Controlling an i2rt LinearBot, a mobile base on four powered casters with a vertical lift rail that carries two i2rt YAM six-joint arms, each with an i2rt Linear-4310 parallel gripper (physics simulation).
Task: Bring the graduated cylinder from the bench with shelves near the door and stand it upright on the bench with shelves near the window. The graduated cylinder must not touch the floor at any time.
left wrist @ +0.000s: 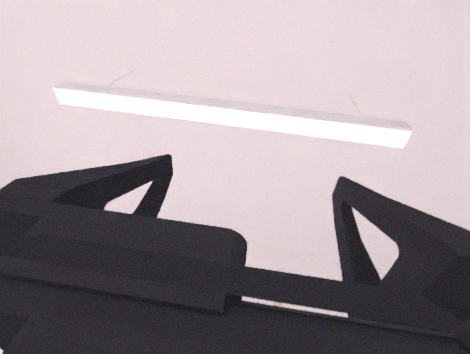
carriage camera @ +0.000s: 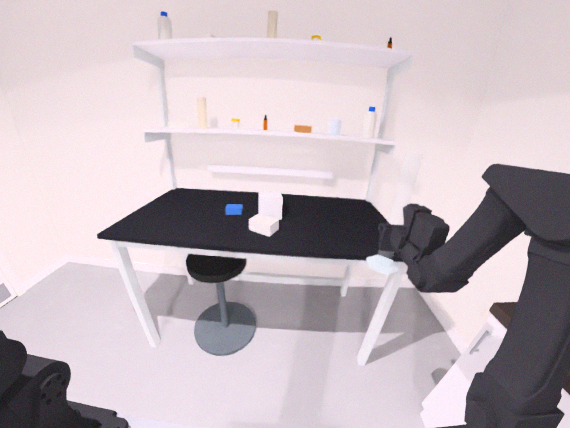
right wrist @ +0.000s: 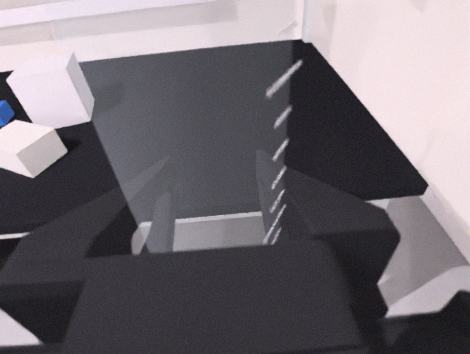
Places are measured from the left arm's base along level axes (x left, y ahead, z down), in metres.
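Pixels of known places: left gripper, between the fingertips: (left wrist: 252,174); right gripper, between the fingertips: (carriage camera: 385,225) (right wrist: 215,164).
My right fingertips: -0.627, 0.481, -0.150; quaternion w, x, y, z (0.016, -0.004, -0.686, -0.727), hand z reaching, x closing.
Behind a point stands the place of what it marks, as x, y, z.
The clear graduated cylinder (carriage camera: 407,180) {-0.620, 0.421, -0.307} (right wrist: 200,125) {-0.631, 0.415, -0.212} is roughly upright, with white marks along its side and a pale foot below the fingers. My right gripper (carriage camera: 390,237) (right wrist: 215,164) {-0.628, 0.481, -0.150} is shut on it and holds it off the floor at the front right corner of a black-topped bench (carriage camera: 165,225) {0.288, 0.832, 0.090} (right wrist: 345,125) {-0.876, 0.851, 0.090} with shelves. The foot overlaps the bench's front edge in the carriage view. Door and window do not show, so I cannot tell which bench this is. My left gripper (left wrist: 252,174) {0.009, 0.022, -0.443} is open and empty, facing a ceiling lamp.
A white box (carriage camera: 270,205) {-0.243, 0.971, 0.004} (right wrist: 45,95) {-0.244, 0.972, 0.008}, a lower white box (carriage camera: 263,225) {-0.224, 0.805, 0.040} (right wrist: 37,150) {-0.272, 0.821, 0.049} and a blue box (carriage camera: 234,209) {-0.035, 1.013, 0.058} (right wrist: 5,113) {-0.071, 1.045, 0.071} are on the bench. Bottles and jars stand on the upper shelf (carriage camera: 225,47) {0.053, 1.233, -0.805} and lower shelf (carriage camera: 225,132) {0.034, 1.138, -0.352}. A stool (carriage camera: 216,267) {0.042, 0.845, 0.344} is at the front. White furniture (carriage camera: 450,395) {-1.109, 0.326, 0.603} is at lower right.
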